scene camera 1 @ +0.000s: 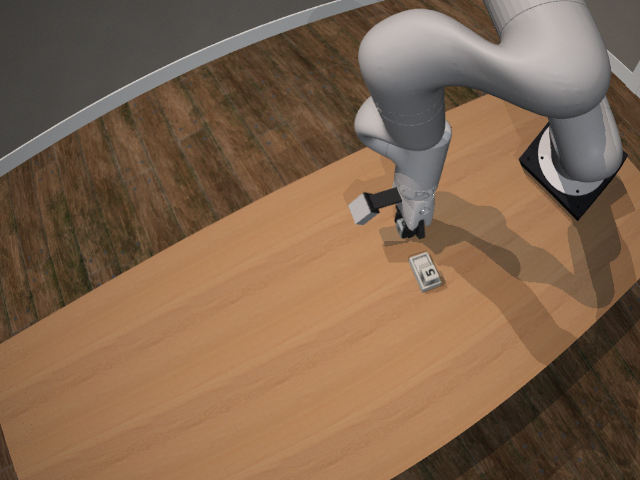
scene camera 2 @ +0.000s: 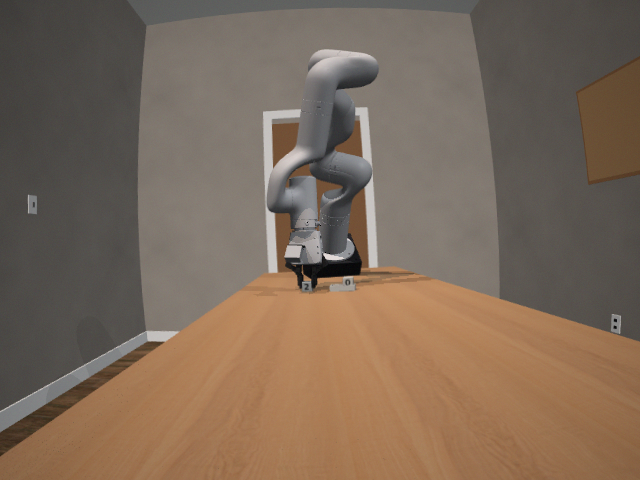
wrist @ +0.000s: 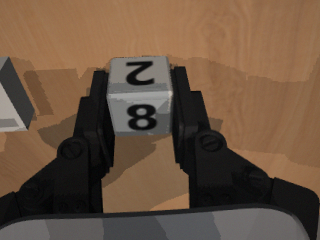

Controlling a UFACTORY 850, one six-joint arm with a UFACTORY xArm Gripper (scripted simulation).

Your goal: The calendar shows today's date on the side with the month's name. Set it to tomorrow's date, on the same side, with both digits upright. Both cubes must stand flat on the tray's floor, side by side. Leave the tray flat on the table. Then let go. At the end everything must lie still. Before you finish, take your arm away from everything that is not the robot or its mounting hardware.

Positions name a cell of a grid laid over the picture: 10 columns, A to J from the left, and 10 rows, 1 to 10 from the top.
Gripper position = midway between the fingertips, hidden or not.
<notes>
In view: the gripper (scene camera 1: G5).
The gripper also shows in scene camera 2 (scene camera 2: E6) and in the wrist view (wrist: E4).
</notes>
